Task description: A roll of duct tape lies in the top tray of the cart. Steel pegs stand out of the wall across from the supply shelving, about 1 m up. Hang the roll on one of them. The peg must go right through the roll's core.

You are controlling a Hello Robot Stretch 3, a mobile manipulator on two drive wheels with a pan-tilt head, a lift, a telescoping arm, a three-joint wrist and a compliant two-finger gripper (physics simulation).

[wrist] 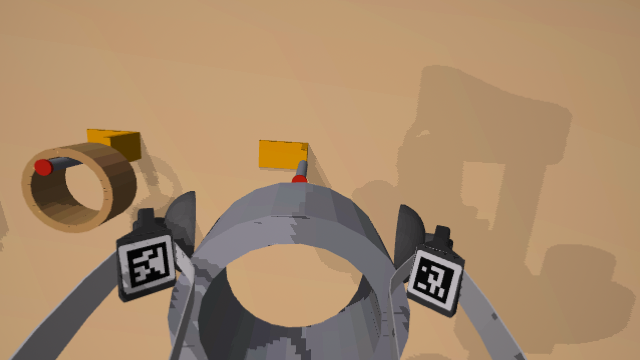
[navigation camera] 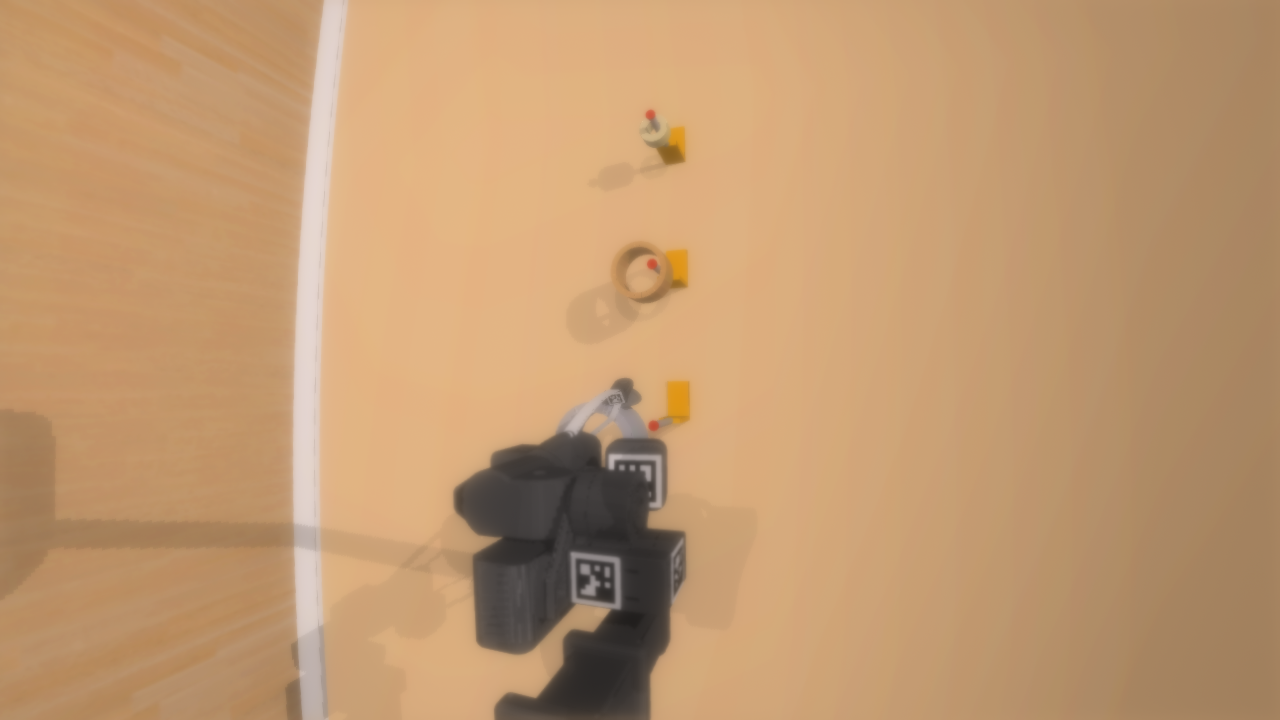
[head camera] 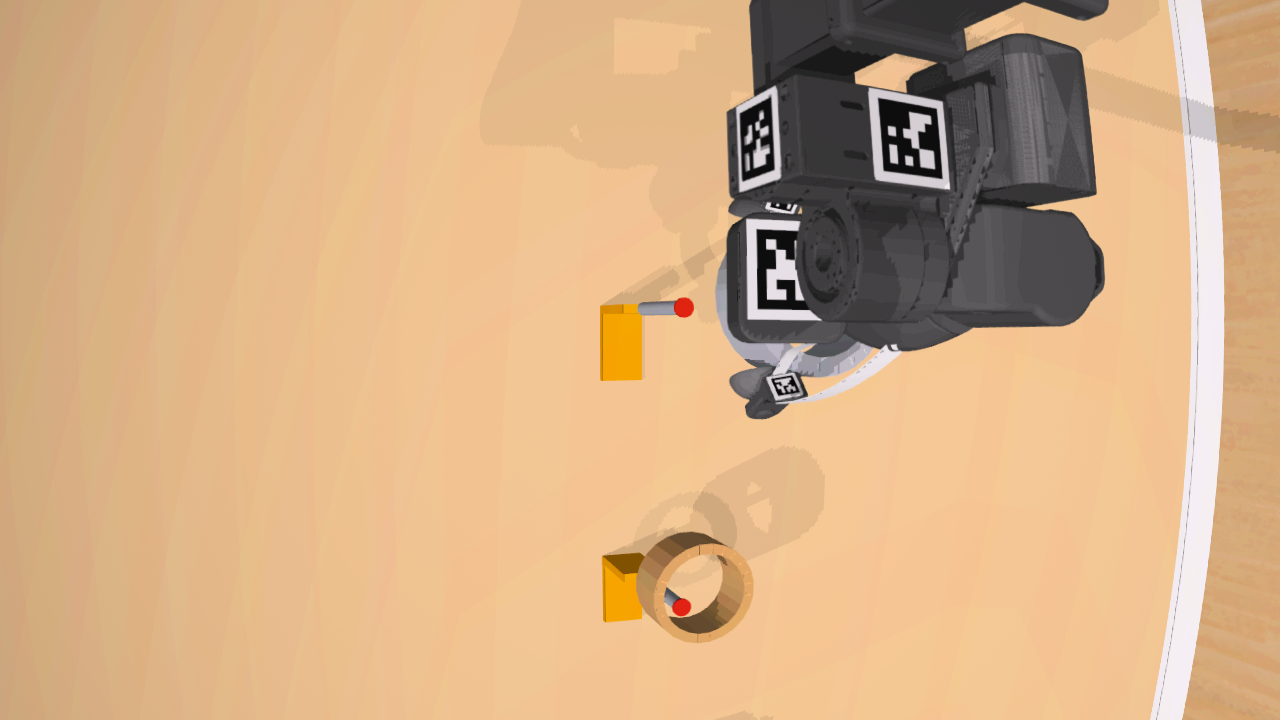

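Places are measured from the robot's base along level axes (x ahead, y left, z up), in centimetres.
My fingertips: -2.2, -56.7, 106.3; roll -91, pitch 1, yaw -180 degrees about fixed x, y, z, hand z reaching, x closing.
Observation:
Ahead of a thing's pixels: the offset from my fingertips to its top centre, as dx, dy, dz. "pt": to the spot under its first point.
My gripper (head camera: 748, 300) (wrist: 298, 224) is shut on the grey duct tape roll {pt +3.5, +2.3, +1.1} (head camera: 748, 351) (navigation camera: 631, 422) (wrist: 300, 200), with one finger on each outer side. A free steel peg {pt +0.2, -18.8, -0.7} (head camera: 660, 308) (navigation camera: 664, 421) (wrist: 302, 169) with a red tip stands out of the wall on a yellow mount {+3.0, -23.7, +0.7} (head camera: 621, 344) (navigation camera: 678, 400) (wrist: 280, 154). In the head view the roll is a small gap away from the peg's tip. In the wrist view the tip shows at the roll's upper rim, partly hidden behind it; bare wall shows through the core. The wrist hides part of the roll in the head view.
A brown ring {+25.1, -20.7, +0.2} (head camera: 658, 564) (navigation camera: 617, 273) (wrist: 122, 185) hangs on the neighbouring peg. A small pale roll {+50.1, -21.2, +0.6} (navigation camera: 657, 139) is on a further peg. A white skirting strip (head camera: 1203, 268) (navigation camera: 308, 268) borders the wooden floor.

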